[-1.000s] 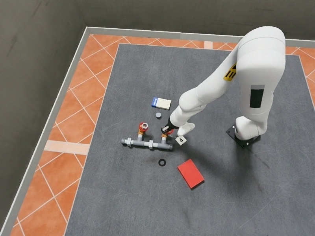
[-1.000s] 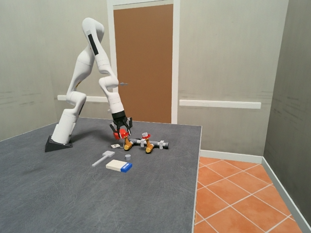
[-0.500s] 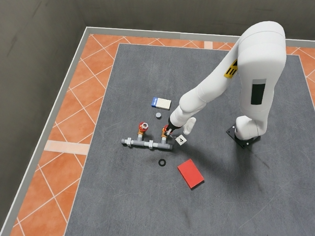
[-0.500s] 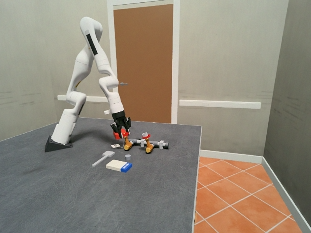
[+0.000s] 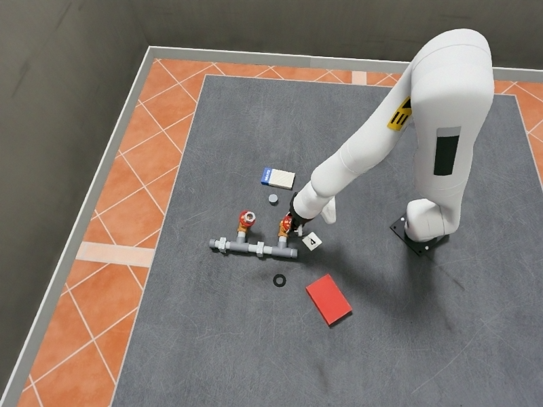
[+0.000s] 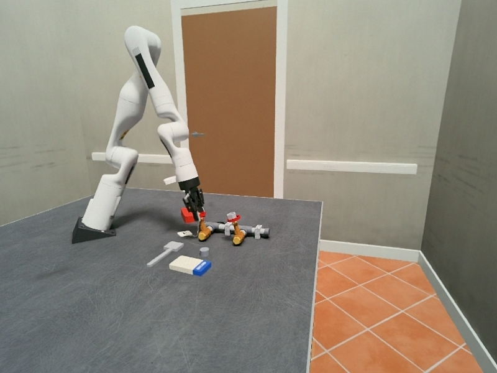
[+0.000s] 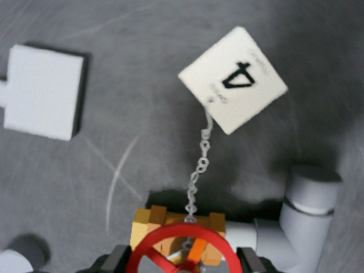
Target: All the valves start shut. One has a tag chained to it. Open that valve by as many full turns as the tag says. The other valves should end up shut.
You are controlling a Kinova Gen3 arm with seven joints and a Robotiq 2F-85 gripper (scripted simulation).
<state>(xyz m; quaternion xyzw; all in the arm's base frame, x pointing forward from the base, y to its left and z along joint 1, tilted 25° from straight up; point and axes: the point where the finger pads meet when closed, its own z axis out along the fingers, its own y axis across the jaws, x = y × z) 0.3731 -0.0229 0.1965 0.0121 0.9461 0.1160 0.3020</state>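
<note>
My hand is 9 cm above the white tag, 7 cm past it and 2 cm to the right of it. Also, from my hand: grey paddle: 13 cm to the right, 9 cm below, 6 cm behind; blue box: 21 cm to the right, 8 cm below, 5 cm ahead; red block: 20 cm to the left, 12 cm behind, 8 cm below.
</note>
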